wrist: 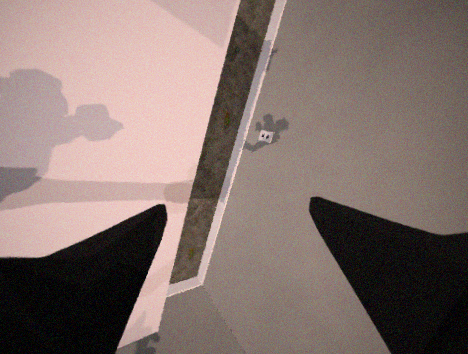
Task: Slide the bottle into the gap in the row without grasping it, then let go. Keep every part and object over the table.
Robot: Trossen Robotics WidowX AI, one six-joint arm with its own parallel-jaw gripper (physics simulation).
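Places are measured from the arm's base along level axes (x back, y right, z up), in millimetres.
Pixels of known places: gripper, between the fingertips: (238, 207).
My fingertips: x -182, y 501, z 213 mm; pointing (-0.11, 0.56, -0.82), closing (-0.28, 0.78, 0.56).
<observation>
Behind a point stands the place of what it marks.
My gripper (238, 207) {x -182, y 501, z 213 mm} is open, with its two black fingers wide apart in the lower half of the wrist view and nothing between them. The left finger overlaps the pale pink table top (125, 162) {x -115, y 488, z -125 mm}, and the right finger stands in front of a grey surface. The bottle, the row and its gap do not show in this view. Grey shadows with rounded outlines lie on the table top at the left, and a long shadow band runs across it.
The table's edge runs steeply down to a corner at the lower left. Beyond it are a dark mottled brown strip (215, 130), a white border strip (235, 160) and a grey wall (375, 125). A small white socket-like square (266, 136) shows on the wall.
</observation>
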